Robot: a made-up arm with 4 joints.
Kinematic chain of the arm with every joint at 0, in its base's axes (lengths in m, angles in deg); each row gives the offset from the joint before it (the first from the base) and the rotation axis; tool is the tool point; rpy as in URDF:
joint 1: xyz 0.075 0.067 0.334 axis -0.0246 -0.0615 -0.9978
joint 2: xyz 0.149 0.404 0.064 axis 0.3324 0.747 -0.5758
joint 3: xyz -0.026 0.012 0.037 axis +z
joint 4: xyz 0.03 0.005 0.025 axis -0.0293 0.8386 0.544
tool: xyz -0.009 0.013 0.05 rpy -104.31 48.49 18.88
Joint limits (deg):
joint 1: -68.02..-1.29
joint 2: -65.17..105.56
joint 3: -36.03..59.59
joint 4: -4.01..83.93
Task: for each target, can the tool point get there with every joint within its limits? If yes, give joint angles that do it. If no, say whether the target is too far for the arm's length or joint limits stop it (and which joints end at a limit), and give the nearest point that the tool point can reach.
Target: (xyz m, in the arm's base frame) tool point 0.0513 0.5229 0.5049
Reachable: yes | joints -21.10 -28.48 -24.89 60.97
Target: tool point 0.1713 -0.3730 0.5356
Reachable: no: joint limits stop it (at a limit: joint 1, joint 2, joint 3) | nearest point 0.2692 0.3758 0.3940 | short by 0.768 m
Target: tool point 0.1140 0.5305 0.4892
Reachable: yes | joints -8.41 -44.11 -10.43 59.21
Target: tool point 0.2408 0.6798 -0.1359
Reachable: no: too far | nearest point 0.1853 0.4652 0.3698 | short by 0.552 m
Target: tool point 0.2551 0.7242 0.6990
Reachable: no: too far | nearest point 0.2066 0.5502 0.5037 | short by 0.266 m
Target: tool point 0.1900 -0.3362 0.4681
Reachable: no: joint limits stop it (at a limit: joint 1, joint 2, joint 3) | nearest point 0.2681 0.3757 0.3923 | short by 0.720 m
